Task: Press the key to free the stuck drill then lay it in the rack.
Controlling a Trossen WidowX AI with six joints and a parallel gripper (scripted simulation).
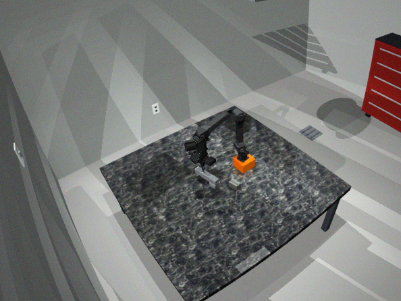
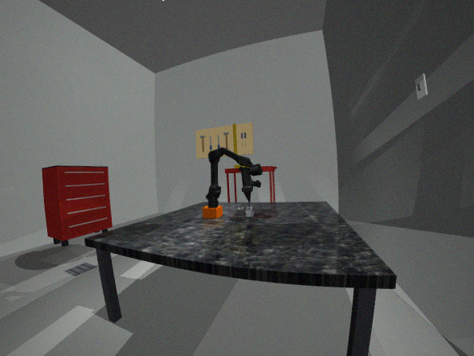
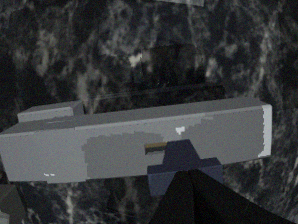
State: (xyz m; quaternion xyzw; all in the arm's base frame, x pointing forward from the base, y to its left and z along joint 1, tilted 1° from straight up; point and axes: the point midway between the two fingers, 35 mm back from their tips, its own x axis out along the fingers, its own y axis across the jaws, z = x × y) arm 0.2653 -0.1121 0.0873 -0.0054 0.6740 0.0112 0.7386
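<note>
Right now my gripper tip is 50 mm above the dark key, 10 mm to the right of it and 10 mm past it. Round my gripper tip: dark block (200 mm to the left, 100 mm below, 80 mm behind); then grey metal block (80 mm below, 30 mm to the left, 10 mm behind).
</note>
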